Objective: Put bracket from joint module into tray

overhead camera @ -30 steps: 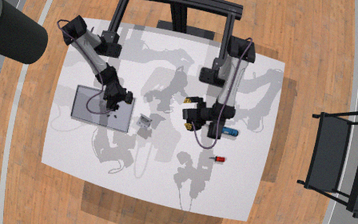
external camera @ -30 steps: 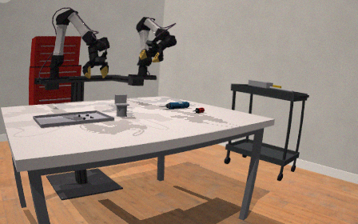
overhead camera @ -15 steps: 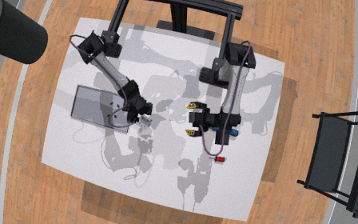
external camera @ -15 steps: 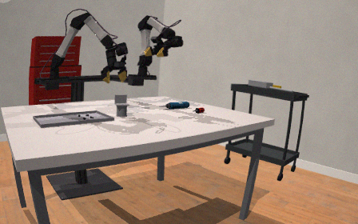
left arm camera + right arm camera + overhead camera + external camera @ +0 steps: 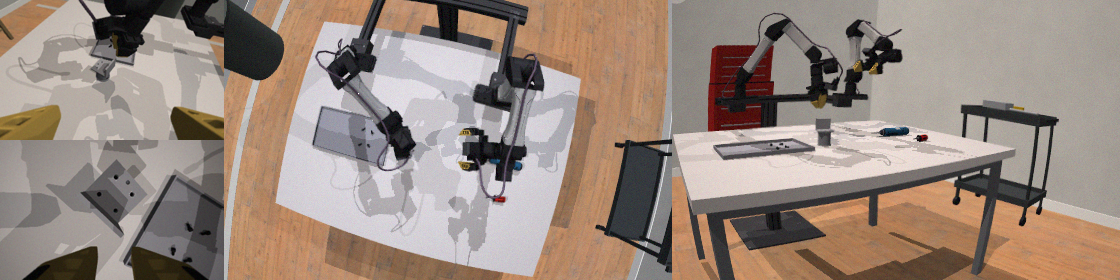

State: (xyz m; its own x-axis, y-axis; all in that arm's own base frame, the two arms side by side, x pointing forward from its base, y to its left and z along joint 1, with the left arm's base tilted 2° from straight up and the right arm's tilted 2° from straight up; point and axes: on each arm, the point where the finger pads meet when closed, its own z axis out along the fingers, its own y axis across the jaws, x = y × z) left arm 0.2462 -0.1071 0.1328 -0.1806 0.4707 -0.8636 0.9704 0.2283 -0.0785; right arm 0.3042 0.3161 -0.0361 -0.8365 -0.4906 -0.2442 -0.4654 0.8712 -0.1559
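Right now the grey l-shaped bracket is 40 mm ahead of my right hand, 10 mm to the left of it and 90 mm below it. Also, from my right hand: round joint module (50 mm ahead, 10 mm to the left, 130 mm below); tray (40 mm ahead, 300 mm to the right, 160 mm below); red screwdriver (130 mm ahead, 490 mm to the left, 150 mm below).
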